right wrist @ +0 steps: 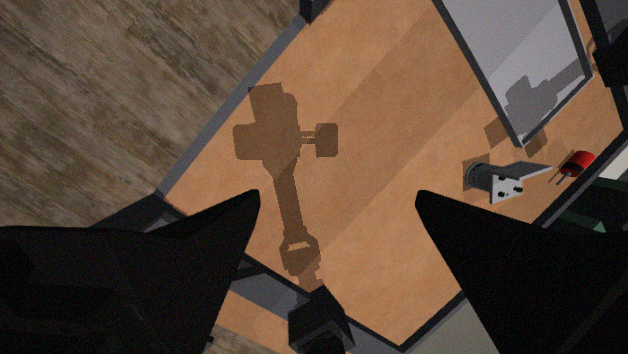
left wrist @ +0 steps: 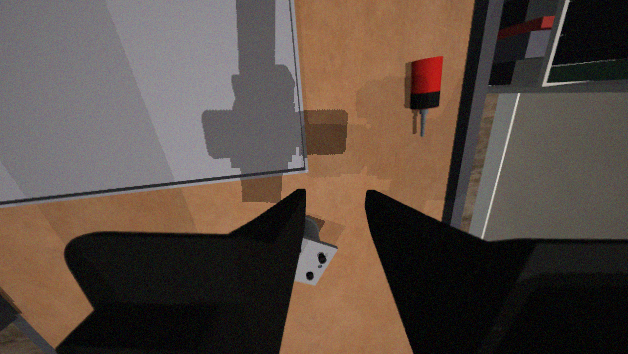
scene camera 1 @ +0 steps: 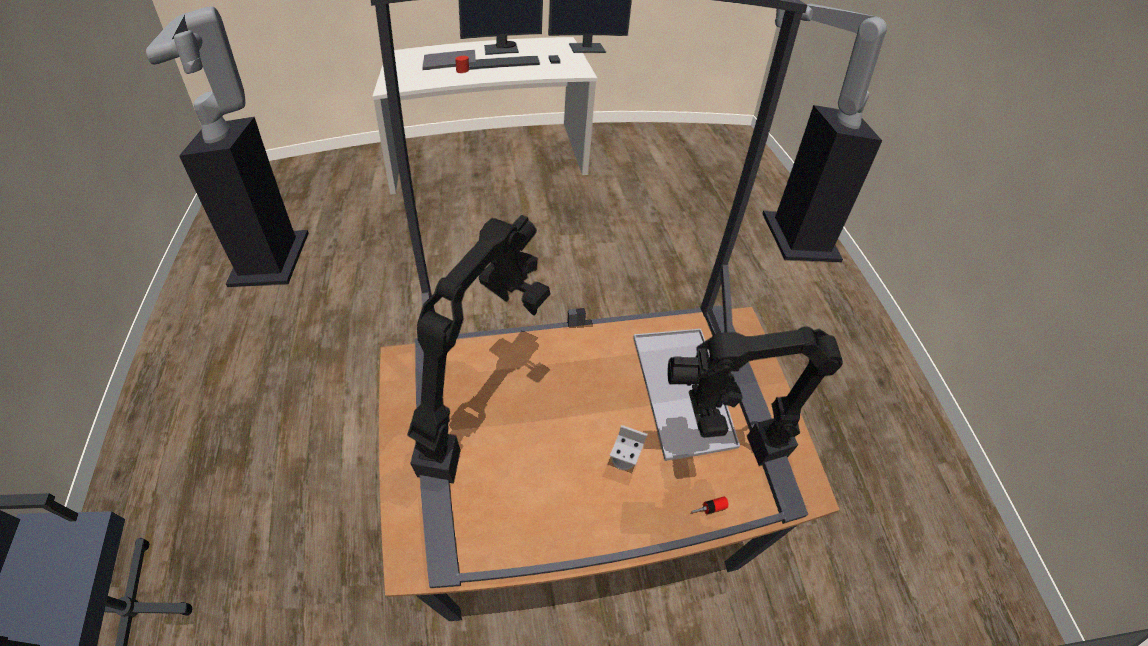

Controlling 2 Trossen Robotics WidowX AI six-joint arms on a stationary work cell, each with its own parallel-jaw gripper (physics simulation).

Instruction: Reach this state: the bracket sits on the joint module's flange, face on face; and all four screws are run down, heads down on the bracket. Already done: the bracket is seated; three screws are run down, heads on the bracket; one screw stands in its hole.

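Frame: origin at the left arm's base, x up, y right, z ahead, level; centimetres.
Where they show: left gripper, fingertip midpoint: (left wrist: 335,197) (scene camera 1: 698,424); right gripper, fingertip midpoint: (right wrist: 337,197) (scene camera 1: 520,307); left arm's base, origin of the base link: (scene camera 1: 777,434); right arm's base, origin of the base link: (right wrist: 323,346) (scene camera 1: 433,449).
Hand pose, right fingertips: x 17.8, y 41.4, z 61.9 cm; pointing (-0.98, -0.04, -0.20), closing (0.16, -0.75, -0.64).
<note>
Things, the pixels of their centre, and the offset from my right fingertips.
- light grey bracket, body centre: (left wrist: 304,271) (scene camera 1: 628,445) (right wrist: 516,185) dx -17.4, dy -34.6, dz -20.5 cm
- dark grey joint module, body centre: (left wrist: 301,244) (scene camera 1: 625,454) (right wrist: 490,178) dx -22.4, dy -34.6, dz -20.5 cm
- black screwdriver, body centre: (left wrist: 424,100) (scene camera 1: 709,507) (right wrist: 571,169) dx -23.9, dy -54.3, dz -38.0 cm
- shallow grey tray, body centre: (left wrist: 114,99) (scene camera 1: 685,389) (right wrist: 518,29) dx -24.8, dy -17.6, dz -43.7 cm
- small dark block, body centre: (scene camera 1: 576,317) dx -22.4, dy +12.6, dz -18.6 cm
The light grey bracket (scene camera 1: 615,460) (left wrist: 306,260) (right wrist: 537,169) sits on the dark grey joint module (left wrist: 311,228) (right wrist: 480,176), which rests on the table. Dark screw heads show on the bracket's face; which one stands higher is too small to tell. The red and black screwdriver (scene camera 1: 716,505) (left wrist: 426,80) (right wrist: 578,163) lies on the table near the front edge. My left gripper (scene camera 1: 720,412) (left wrist: 335,197) is partly open and empty, above the tray's front end. Its finger hides part of the bracket in the left wrist view. My right gripper (scene camera 1: 518,286) (right wrist: 337,197) is wide open and empty, high over the back left.
The shallow grey tray (scene camera 1: 658,353) (left wrist: 60,100) (right wrist: 530,30) lies right of the bracket, under the left arm. A small dark block (scene camera 1: 576,317) stands at the back edge. Dark frame posts (scene camera 1: 746,176) rise behind the table, and a frame rail (scene camera 1: 618,554) runs along its front edge.
</note>
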